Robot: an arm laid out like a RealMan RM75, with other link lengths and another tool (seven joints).
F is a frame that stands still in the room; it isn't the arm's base.
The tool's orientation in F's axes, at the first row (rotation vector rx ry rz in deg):
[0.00, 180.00, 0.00]
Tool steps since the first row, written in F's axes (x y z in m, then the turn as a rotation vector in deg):
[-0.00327, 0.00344, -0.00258, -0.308, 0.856, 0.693]
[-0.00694, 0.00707, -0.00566, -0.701, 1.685, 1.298]
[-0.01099, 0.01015, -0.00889, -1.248, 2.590, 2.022]
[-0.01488, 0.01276, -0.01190, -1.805, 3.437, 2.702]
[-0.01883, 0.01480, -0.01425, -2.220, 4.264, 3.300]
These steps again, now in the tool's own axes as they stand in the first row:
[0.00327, 0.00344, 0.00258, 0.308, 0.856, -0.693]
[0.00694, 0.00707, 0.00566, 0.701, 1.685, -1.298]
[0.01099, 0.01015, 0.00889, 1.248, 2.590, -2.022]
[0.01488, 0.01276, 0.01190, 1.805, 3.437, -2.702]
[0.01883, 0.01480, 0.01425, 2.220, 4.264, -3.300]

